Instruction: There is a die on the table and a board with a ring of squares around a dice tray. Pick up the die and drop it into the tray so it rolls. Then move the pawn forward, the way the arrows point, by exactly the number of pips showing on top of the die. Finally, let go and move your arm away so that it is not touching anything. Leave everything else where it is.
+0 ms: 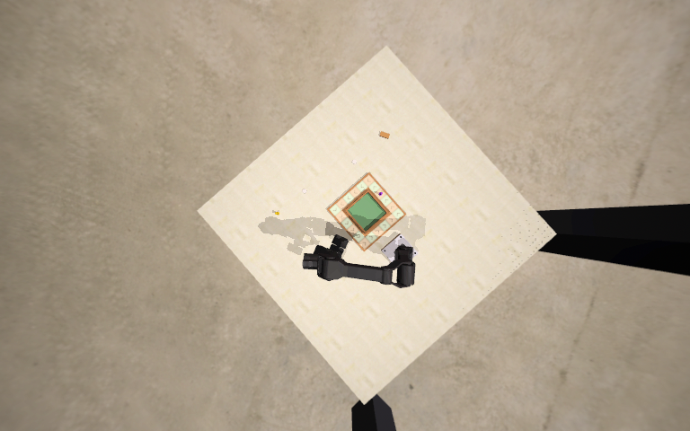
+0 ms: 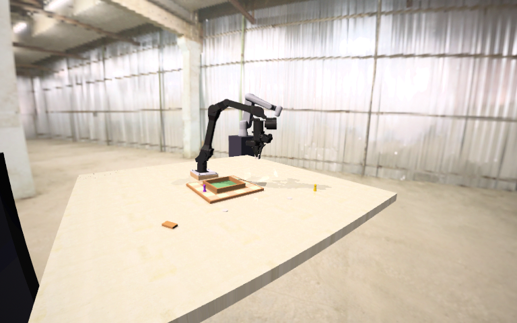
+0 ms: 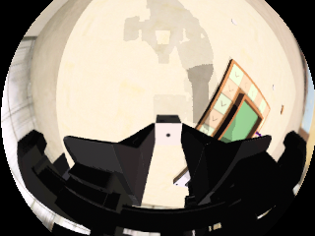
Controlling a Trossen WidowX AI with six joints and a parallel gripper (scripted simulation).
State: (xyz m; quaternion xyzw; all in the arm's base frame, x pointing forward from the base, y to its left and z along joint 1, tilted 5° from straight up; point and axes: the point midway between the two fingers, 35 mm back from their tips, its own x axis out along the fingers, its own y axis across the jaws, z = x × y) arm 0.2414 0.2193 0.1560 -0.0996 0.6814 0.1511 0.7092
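My gripper tip is 40 mm short of the purple pawn, 360 mm to the left of it and 100 mm above it. From my gripper tip the other things lie so: green tray 20 mm ahead, 250 mm to the right, 120 mm below; white die right at my gripper tip; yellow pawn 340 mm ahead, 70 mm to the left, 110 mm below.
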